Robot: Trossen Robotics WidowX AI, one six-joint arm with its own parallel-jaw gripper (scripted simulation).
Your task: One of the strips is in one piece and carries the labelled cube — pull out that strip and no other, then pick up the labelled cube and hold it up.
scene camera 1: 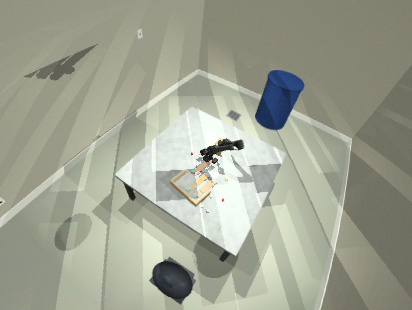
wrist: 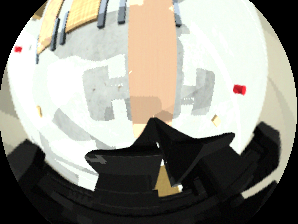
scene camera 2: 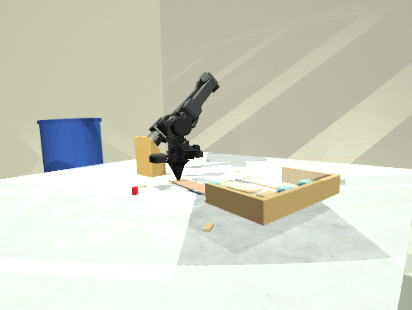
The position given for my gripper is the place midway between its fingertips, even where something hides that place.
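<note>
My gripper (scene camera 2: pixel 178 180), also (wrist: pixel 153 120).
</note>
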